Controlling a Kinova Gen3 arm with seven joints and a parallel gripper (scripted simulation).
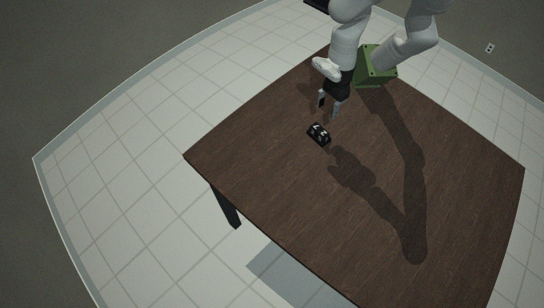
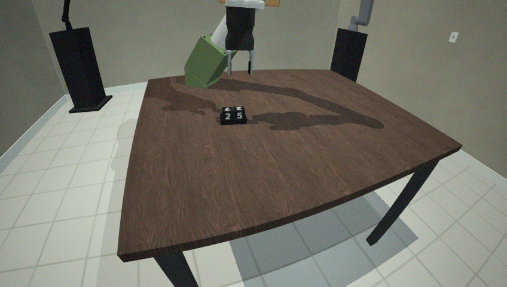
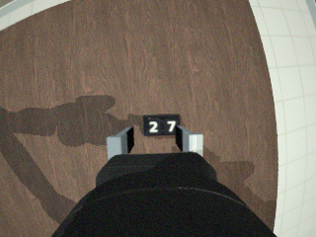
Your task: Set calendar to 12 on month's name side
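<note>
Now: hand 16 cm above the black tray and 2 cm to the left of it.
</note>
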